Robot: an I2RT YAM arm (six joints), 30 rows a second.
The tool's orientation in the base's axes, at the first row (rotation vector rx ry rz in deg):
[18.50 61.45 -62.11]
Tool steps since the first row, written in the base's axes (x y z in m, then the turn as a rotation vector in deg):
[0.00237 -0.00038 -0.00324 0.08 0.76 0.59]
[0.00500 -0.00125 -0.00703 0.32 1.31 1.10]
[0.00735 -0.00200 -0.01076 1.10 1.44 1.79]
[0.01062 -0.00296 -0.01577 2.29 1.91 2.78]
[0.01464 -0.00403 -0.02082 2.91 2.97 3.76]
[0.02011 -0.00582 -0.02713 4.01 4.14 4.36]
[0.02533 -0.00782 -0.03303 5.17 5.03 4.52]
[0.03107 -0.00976 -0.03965 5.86 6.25 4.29]
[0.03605 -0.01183 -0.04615 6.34 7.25 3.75]
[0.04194 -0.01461 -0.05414 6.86 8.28 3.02]
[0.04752 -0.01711 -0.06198 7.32 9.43 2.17]
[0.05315 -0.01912 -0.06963 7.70 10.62 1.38]
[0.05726 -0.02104 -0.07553 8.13 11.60 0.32]
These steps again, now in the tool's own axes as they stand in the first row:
[0.00303 0.00266 -0.00004 -0.91 0.27 -0.18]
[0.00680 0.00545 0.00013 -1.62 0.60 -0.18]
[0.01044 0.00804 0.00010 -2.23 1.14 0.50]
[0.01531 0.01165 0.00008 -3.24 2.09 1.31]
[0.02032 0.01584 0.00053 -4.61 2.86 1.41]
[0.02685 0.02123 0.00164 -5.70 4.18 1.51]
[0.03314 0.02620 0.00296 -6.26 5.54 1.62]
[0.04003 0.03183 0.00417 -6.71 6.76 1.05]
[0.04684 0.03673 0.00511 -6.79 7.78 0.37]
[0.05534 0.04244 0.00630 -6.73 8.91 -0.41]
[0.06354 0.04799 0.00720 -6.63 10.07 -1.35]
[0.07131 0.05377 0.00789 -6.62 11.17 -2.34]
[0.07750 0.05785 0.00855 -6.26 12.28 -3.29]

